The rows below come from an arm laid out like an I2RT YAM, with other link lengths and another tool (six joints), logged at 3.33 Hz.
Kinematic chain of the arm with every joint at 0, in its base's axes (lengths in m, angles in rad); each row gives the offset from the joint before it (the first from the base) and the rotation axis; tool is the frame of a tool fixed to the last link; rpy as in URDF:
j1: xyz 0 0 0.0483 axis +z
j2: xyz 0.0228 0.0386 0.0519 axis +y
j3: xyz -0.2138 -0.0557 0 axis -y
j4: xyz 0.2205 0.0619 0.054 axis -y
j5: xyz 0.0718 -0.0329 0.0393 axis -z
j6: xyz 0.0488 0 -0.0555 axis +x
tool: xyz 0.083 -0.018 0 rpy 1.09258 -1.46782 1.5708
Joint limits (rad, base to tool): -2.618..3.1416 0..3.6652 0..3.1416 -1.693..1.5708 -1.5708..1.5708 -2.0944..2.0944
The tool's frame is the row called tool.
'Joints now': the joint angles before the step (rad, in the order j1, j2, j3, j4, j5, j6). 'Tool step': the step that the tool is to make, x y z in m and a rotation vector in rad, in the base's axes. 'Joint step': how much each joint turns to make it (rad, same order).
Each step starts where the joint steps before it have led.
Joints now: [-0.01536 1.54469 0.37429 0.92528 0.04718 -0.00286]
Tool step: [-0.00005 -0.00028 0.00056 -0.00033 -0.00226 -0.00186]
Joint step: [-0.00016 -0.00148 -0.00056 0.00134 0.00172 0.00012]
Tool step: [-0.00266 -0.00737 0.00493 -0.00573 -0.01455 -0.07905]
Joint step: [0.01249 -0.01784 -0.00184 -0.00289 0.09031 0.01606]
